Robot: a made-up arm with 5 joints.
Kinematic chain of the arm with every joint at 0, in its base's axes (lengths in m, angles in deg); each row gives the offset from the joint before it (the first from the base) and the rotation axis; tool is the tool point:
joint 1: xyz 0 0 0.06 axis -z
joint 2: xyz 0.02 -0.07 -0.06 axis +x
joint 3: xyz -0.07 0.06 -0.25 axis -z
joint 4: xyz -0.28 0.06 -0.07 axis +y
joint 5: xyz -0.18 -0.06 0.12 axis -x
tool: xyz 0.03 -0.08 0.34
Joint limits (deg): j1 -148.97..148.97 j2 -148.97..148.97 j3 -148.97..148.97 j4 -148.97..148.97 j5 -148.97..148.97
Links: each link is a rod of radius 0.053 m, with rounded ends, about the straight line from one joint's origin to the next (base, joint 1, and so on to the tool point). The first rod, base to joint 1, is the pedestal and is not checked.
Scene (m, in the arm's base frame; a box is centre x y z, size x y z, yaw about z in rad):
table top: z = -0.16
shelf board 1: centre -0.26 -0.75 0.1 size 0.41 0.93 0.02 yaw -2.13
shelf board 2: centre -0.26 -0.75 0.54 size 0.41 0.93 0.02 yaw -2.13
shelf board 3: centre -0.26 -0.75 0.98 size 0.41 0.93 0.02 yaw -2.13
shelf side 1: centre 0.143 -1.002 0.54 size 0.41 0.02 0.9 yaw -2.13
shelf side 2: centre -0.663 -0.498 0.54 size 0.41 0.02 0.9 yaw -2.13
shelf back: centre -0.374 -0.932 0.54 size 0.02 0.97 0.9 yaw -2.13
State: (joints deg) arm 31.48 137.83 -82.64 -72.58 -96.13
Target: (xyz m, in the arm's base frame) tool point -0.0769 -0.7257 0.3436
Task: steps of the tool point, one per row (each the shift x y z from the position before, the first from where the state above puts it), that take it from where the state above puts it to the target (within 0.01 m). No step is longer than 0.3 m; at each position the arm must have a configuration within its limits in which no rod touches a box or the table.
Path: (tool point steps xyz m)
1: -0.1832 0.1749 -0.0158
2: -0.2442 0.0690 -0.0029
3: -0.2476 -0.0531 0.0092
4: -0.1925 -0.1617 0.0202
5: -0.0933 -0.2304 0.0294
6: 0.0250 -0.2433 0.0365
7: 0.1335 -0.1996 0.0418
8: 0.2065 -0.1112 0.0446
9: 0.2281 -0.0014 0.0453
10: -0.0391 -0.1062 0.0197
11: -0.0524 -0.0837 0.0009
12: -0.0625 -0.0561 -0.0206

